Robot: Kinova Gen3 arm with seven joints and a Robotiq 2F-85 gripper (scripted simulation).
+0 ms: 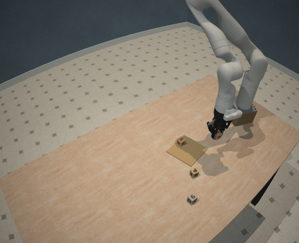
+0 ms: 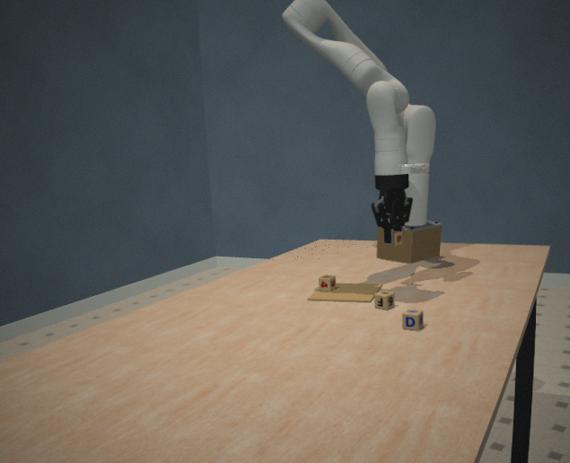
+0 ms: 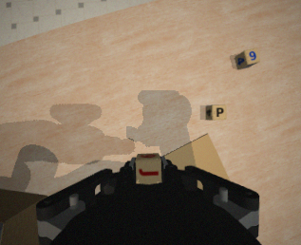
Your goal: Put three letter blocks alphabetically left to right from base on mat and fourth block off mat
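The tan mat is 70 mm ahead of my hand, 100 mm to the right of it and 120 mm below it.
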